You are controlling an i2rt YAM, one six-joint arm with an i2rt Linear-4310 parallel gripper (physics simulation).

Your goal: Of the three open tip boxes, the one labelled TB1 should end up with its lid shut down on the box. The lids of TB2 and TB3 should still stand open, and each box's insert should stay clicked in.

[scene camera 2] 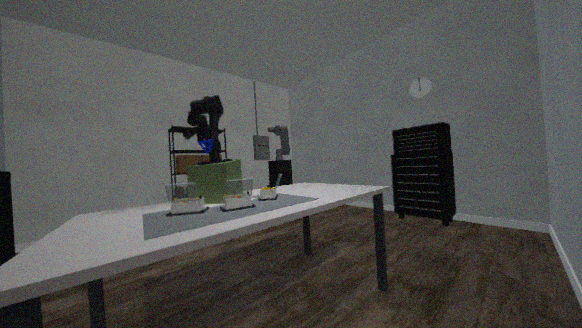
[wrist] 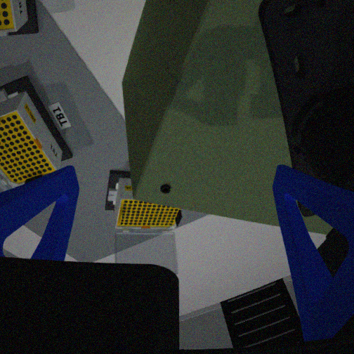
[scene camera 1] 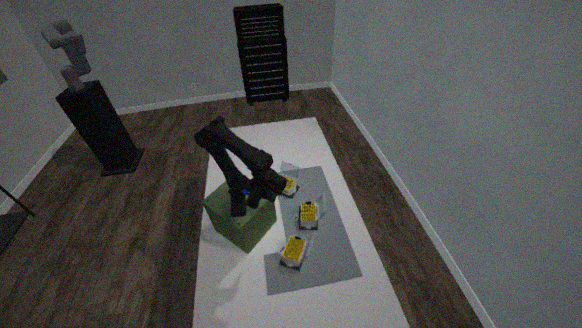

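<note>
The tip box TB1 is the middle of three, beside a label card reading TB1. Its clear lid stands open, and its yellow insert sits in the box. A second open box stands at the near end of the mat. A third open box stands at the far end. Which is TB2 or TB3 I cannot read. My blue-fingered gripper is open and empty, high above the green block, away from the boxes.
A green block under the arm stands beside the grey mat on the white table. The open lids rise above the boxes. A black cabinet stands beyond the table.
</note>
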